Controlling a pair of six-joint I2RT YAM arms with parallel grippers.
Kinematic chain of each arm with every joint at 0, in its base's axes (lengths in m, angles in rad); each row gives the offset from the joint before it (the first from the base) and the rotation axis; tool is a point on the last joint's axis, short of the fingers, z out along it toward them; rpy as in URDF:
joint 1: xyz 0 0 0.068 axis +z
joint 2: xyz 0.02 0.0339 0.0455 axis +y
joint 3: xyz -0.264 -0.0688 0 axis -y
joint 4: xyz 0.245 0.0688 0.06 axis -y
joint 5: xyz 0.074 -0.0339 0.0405 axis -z
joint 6: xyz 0.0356 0 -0.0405 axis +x
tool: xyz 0 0 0 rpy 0 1.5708 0
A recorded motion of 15 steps. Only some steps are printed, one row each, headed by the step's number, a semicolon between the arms.
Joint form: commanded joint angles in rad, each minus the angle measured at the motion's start. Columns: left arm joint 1, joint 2, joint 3, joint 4, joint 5, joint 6; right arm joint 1, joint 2, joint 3, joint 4, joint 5, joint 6.
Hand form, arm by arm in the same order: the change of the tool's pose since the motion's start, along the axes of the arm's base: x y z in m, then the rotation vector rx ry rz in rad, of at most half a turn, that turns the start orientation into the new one. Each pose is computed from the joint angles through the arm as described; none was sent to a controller.
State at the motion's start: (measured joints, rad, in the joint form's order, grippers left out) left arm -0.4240 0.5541 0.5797 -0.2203 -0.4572 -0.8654; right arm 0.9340 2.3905 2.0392 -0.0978 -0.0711 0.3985
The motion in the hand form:
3: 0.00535 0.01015 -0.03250 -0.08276 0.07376 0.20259; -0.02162 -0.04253 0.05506 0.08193 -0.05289 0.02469
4: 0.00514 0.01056 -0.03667 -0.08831 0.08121 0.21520; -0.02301 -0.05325 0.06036 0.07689 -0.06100 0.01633
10: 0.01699 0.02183 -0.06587 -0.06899 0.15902 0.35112; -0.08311 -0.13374 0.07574 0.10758 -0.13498 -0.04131
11: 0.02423 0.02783 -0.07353 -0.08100 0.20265 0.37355; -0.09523 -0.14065 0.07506 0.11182 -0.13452 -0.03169
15: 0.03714 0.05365 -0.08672 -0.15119 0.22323 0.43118; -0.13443 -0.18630 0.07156 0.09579 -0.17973 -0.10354
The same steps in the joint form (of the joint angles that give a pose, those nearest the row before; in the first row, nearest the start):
3: 0.0541 0.0119 -0.0856 -0.0174 -0.1180 -0.1592; -0.0183 -0.2533 -0.2426 0.0856 -0.0423 -0.0103
4: 0.0543 0.0104 -0.0978 -0.0190 -0.1271 -0.1730; -0.0289 -0.2947 -0.2854 0.0871 -0.0408 -0.0195
10: 0.1446 0.0838 -0.1654 0.0177 -0.1611 -0.2054; -0.0290 -0.6935 -0.7853 0.2572 0.0266 -0.0349
11: 0.2010 0.1326 -0.1700 0.0285 -0.1185 -0.2175; -0.0153 -0.7410 -0.8421 0.2695 0.0297 -0.0319
15: 0.3910 0.2082 -0.2008 0.1312 0.0242 -0.2207; 0.0062 -0.9681 -1.0815 0.2972 0.1334 -0.0441

